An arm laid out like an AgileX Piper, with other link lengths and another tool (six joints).
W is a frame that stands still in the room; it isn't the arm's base.
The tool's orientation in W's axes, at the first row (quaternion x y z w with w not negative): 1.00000 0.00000 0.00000 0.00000
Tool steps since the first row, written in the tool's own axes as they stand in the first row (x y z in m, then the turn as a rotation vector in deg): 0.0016 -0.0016 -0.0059 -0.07 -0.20 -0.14; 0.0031 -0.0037 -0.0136 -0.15 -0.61 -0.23; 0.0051 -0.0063 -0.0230 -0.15 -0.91 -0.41; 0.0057 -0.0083 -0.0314 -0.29 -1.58 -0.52; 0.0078 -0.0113 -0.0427 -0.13 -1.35 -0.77; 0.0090 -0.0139 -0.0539 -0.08 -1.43 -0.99
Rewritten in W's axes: 0.0016 0.0016 0.0059 -0.07 0.20 0.14; 0.0031 0.0037 0.0136 -0.15 0.61 0.23; 0.0051 0.0063 0.0230 -0.15 0.91 0.41; 0.0057 0.0083 0.0314 -0.29 1.58 0.52; 0.0078 0.0113 0.0427 -0.13 1.35 0.77; 0.0090 0.0139 0.0539 -0.08 1.43 0.99
